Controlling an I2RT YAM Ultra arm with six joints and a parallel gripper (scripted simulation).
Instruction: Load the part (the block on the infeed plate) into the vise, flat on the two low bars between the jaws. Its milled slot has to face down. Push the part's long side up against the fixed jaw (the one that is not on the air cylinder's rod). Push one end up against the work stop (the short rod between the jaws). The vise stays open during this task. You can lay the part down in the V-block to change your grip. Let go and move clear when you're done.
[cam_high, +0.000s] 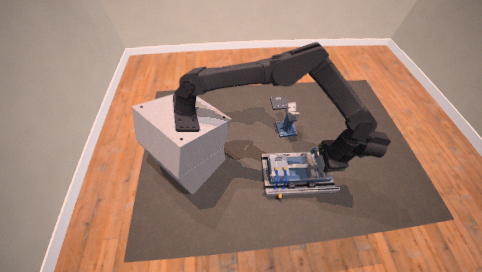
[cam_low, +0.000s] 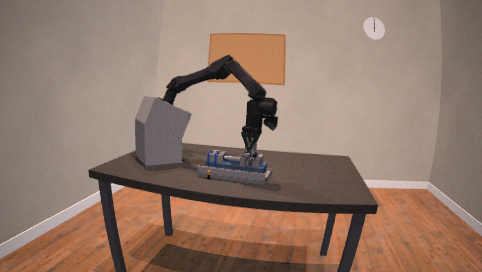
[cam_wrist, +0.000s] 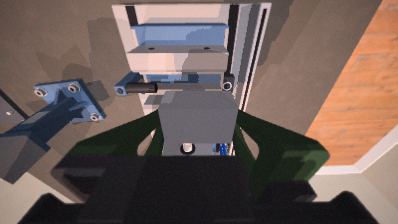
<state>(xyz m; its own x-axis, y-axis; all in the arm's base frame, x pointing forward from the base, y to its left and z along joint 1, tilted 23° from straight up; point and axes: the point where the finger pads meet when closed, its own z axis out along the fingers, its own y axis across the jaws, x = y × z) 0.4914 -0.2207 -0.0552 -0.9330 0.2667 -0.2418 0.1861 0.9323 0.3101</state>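
The fixed jaw lies 4 cm ahead of my hand, 1 cm to the left of it and 6 cm below it. Round my hand: moving jaw 2 cm behind, 3 cm to the left, 6 cm below; part 1 cm below; work stop 2 cm ahead, 6 cm to the left, 5 cm below.
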